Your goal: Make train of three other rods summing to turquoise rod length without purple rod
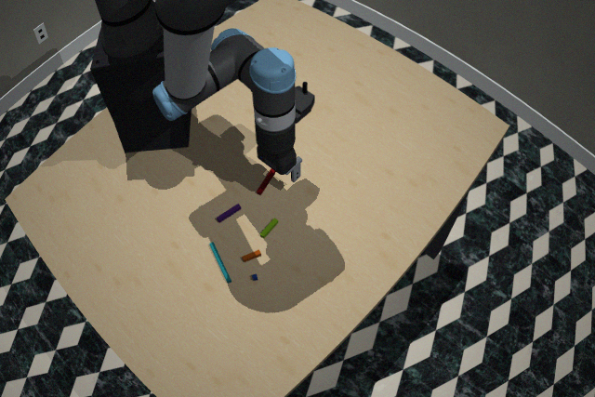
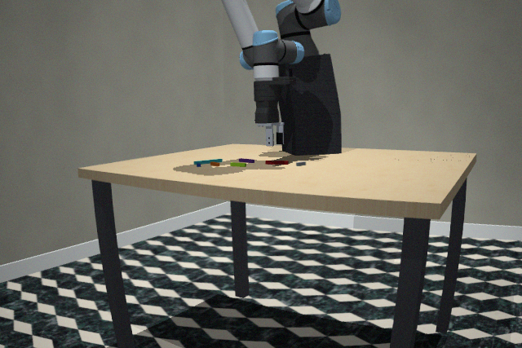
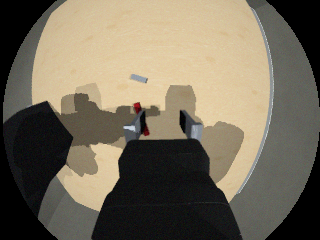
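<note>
Right now my hand is 200 mm to the left of the blue rod, 130 mm short of it and 80 mm above it. Also, from my hand: red rod 80 mm below, 40 mm behind, 20 mm to the right; then grey rod 80 mm below, 60 mm to the left, 50 mm behind; then lime rod 100 mm to the right, 80 mm below, 60 mm ahead.
</note>
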